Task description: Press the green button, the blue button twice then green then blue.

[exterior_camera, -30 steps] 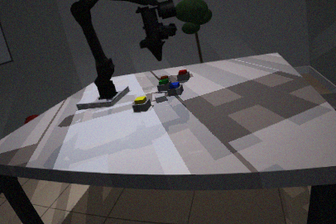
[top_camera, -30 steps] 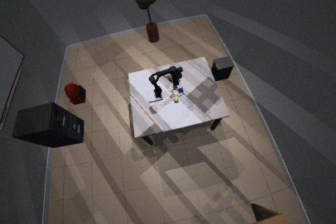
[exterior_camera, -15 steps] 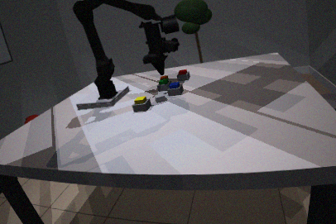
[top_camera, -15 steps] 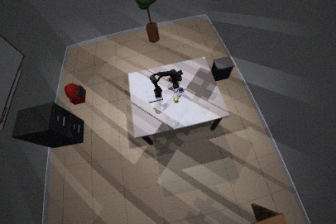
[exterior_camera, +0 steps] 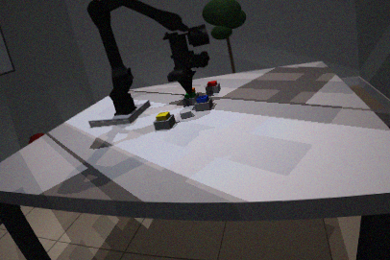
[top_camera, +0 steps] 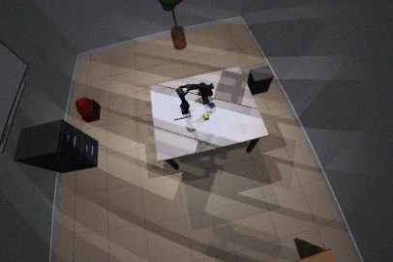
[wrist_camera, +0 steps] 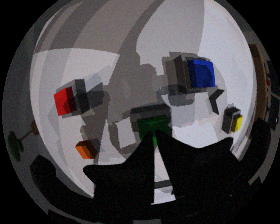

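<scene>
Now: the green button 10 mm below my gripper tip. The rest, counted from my gripper tip: red button: 50 mm ahead, 110 mm to the left; then blue button: 60 mm ahead, 70 mm to the right; then grey block: 20 mm ahead, 130 mm to the right, 30 mm below.
</scene>
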